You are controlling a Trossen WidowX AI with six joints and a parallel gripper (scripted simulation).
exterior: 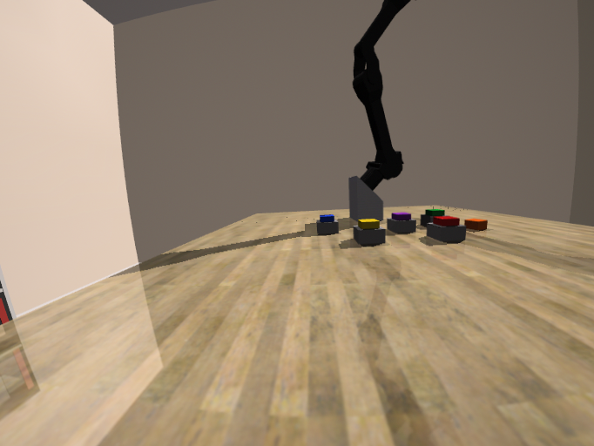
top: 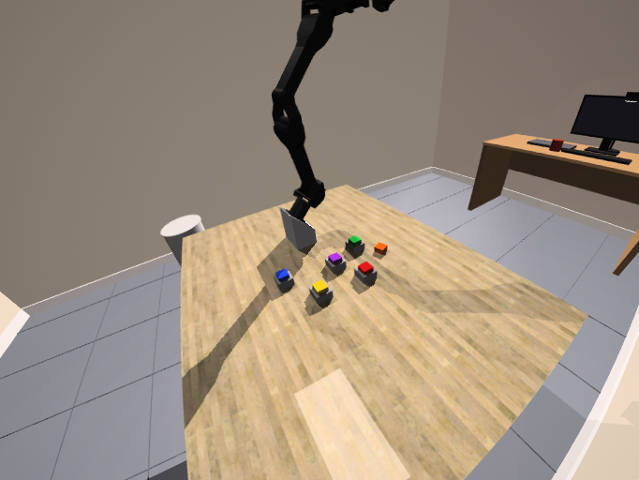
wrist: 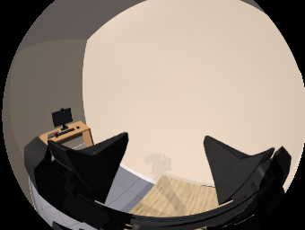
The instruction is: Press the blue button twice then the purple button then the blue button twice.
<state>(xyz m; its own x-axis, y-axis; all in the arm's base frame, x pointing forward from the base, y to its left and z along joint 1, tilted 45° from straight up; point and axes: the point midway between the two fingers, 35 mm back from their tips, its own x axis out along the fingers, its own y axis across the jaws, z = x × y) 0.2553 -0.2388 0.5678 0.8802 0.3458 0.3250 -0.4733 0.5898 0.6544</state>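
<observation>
Right now my gripper tip is 5 cm past the blue button, 37 cm to the left of it and 66 cm above it. From my gripper tip the other things lie so: green button 8 cm behind, 10 cm to the right, 66 cm below; then red button 5 cm ahead, 15 cm to the right, 66 cm below; then orange block 2 cm behind, 4 cm to the right, 68 cm below.
</observation>
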